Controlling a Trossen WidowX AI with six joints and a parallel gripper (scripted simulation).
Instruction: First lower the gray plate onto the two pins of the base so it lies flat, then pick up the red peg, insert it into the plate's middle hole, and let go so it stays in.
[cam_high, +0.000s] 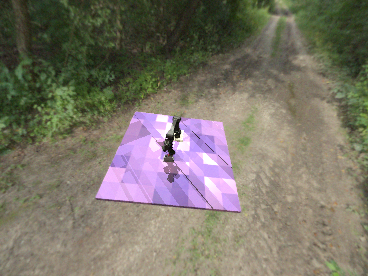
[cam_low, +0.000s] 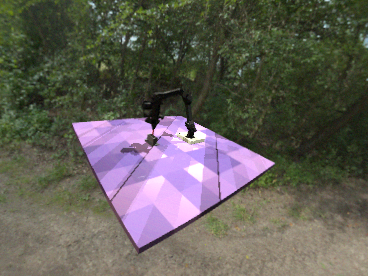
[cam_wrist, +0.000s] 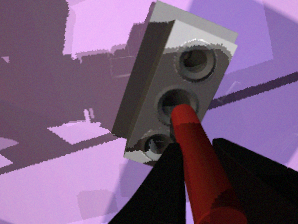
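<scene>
Right now my gripper tip is right at the red peg. From my gripper tip the other things lie so: gray plate 70 mm below; then pin base 100 mm below.
</scene>
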